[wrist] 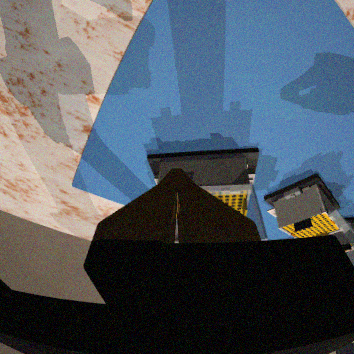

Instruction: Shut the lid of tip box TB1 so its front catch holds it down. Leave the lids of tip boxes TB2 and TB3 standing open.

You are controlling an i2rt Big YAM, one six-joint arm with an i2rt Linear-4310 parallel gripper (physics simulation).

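Places are measured from the arm's base along level axes (x ahead, y left, z up), in millimetres.
Pixels of known places: gripper, fingertip midpoint: (176,176).
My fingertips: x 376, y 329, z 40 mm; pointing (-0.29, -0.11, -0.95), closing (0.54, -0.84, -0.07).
Note:
For each thing: its top centre in the pictures, then the offset to it from my fingertips. Level surfaces: height alone.
- second tip box, middle of its top: (313,236) dx -61, dy -333, dz -52 mm
- light object, middle of its top: (334,256) dx -101, dy -546, dz -52 mm
- blue mat, its level: dz -127 mm
- speckled pale table top, its level: dz -129 mm
A tip box (232,201) with a yellow tip rack is partly hidden behind my gripper. Its dark grey lid (215,170) stands open at the far side. A second tip box (319,226) with a yellow rack is at the right, and its grey lid (299,204) also stands open. A small black patch shows at that lid's lower edge. No labels can be read, so I cannot tell which box is TB1. My gripper (176,176) is shut and empty. Its tips overlap the near box's lid in view; whether they touch it is hidden.
Part of another dark and light object (348,246) shows at the right edge beyond the second box. The boxes stand on a blue mat (260,45) crossed by shadows. A speckled pale table top (25,170) lies to the left of the mat.

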